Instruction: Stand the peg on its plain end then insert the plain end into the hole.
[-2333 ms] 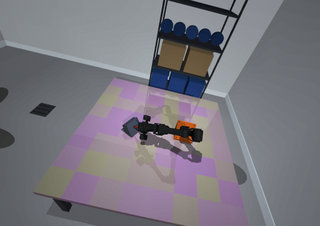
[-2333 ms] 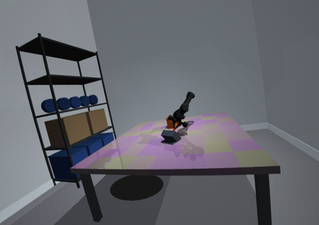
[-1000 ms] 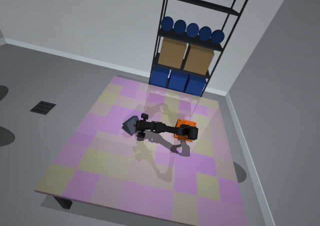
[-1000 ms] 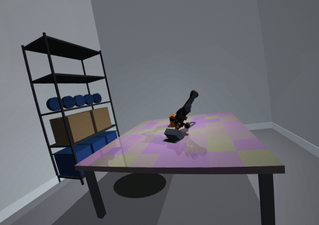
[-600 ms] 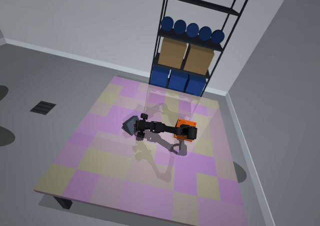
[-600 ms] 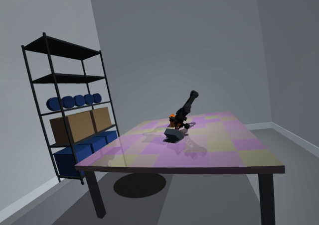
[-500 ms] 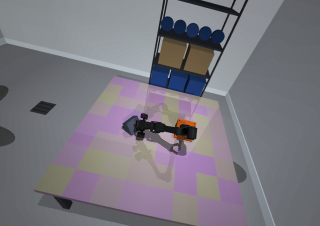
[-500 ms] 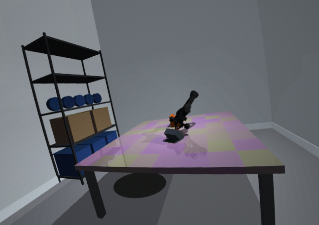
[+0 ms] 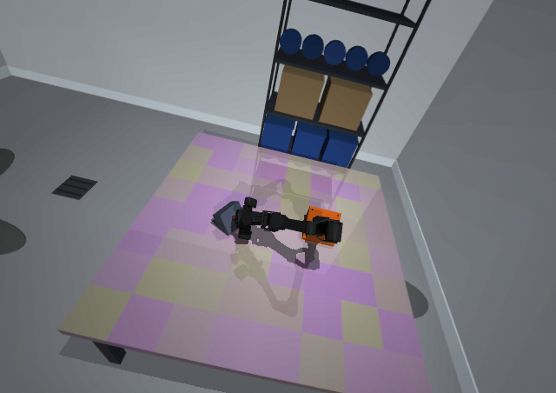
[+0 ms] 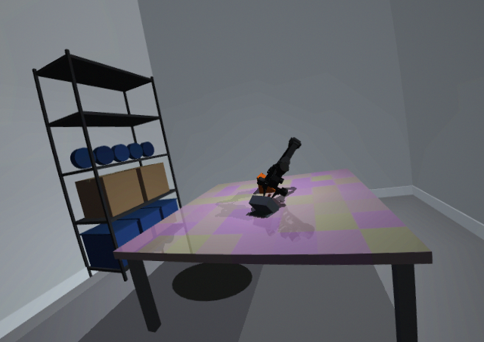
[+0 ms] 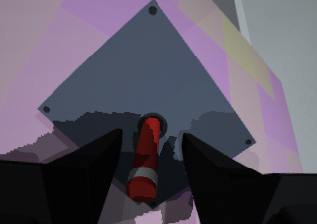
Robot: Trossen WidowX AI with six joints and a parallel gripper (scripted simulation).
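The red peg lies 20 mm behind my gripper tip and 10 mm above it. Round my gripper tip: sloped panel (30 mm below, 30 mm ahead, 10 mm to the right).
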